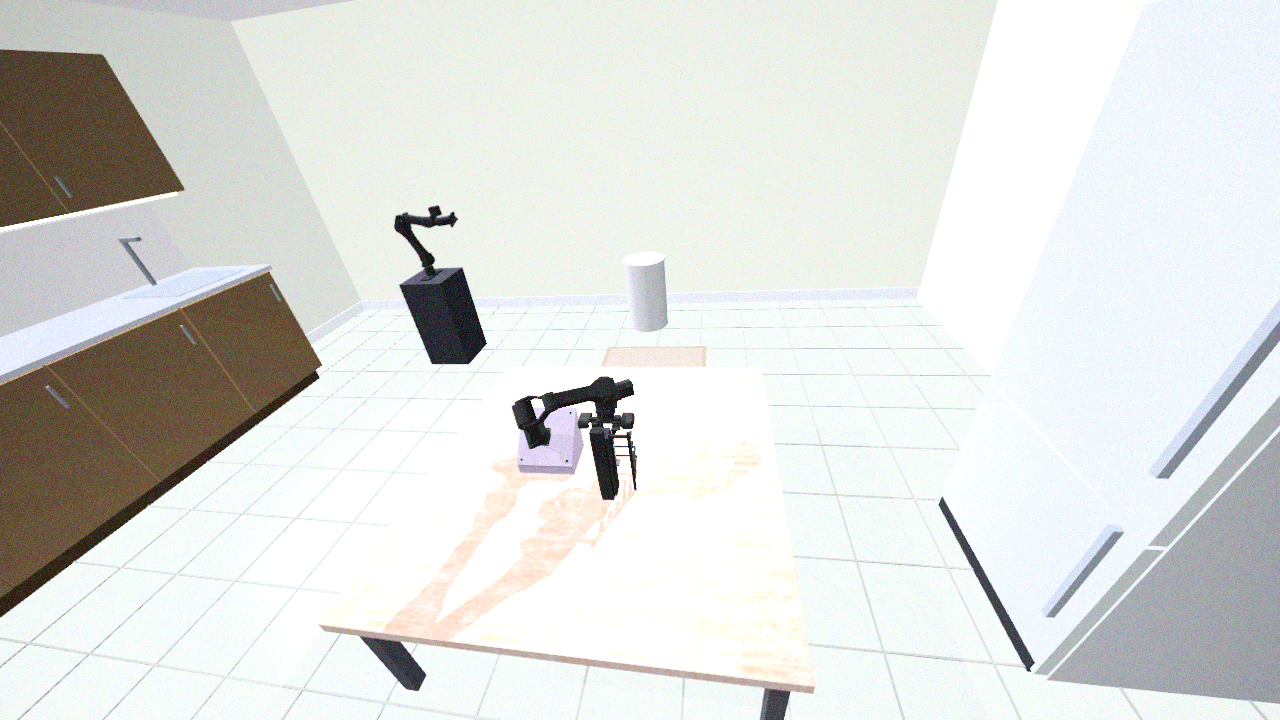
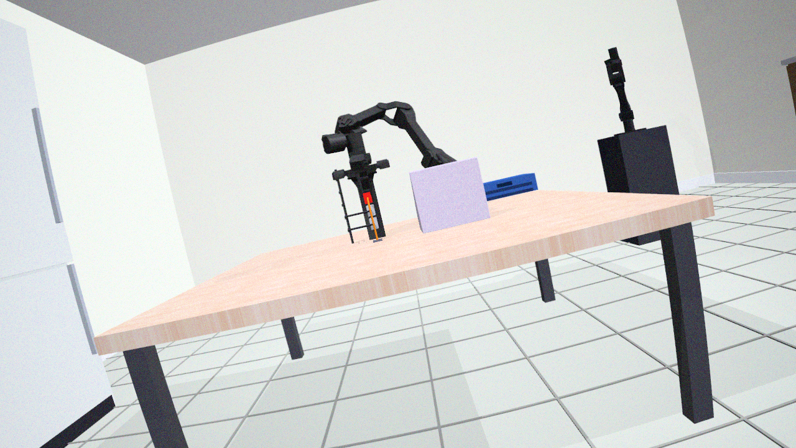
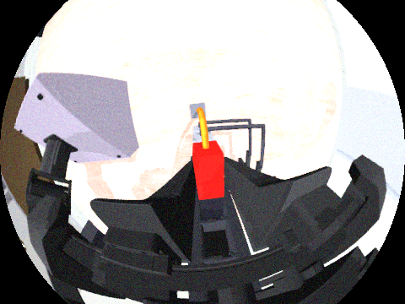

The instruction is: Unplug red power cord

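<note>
Right now the red plug is 3 cm to the right of my gripper tip.
</note>
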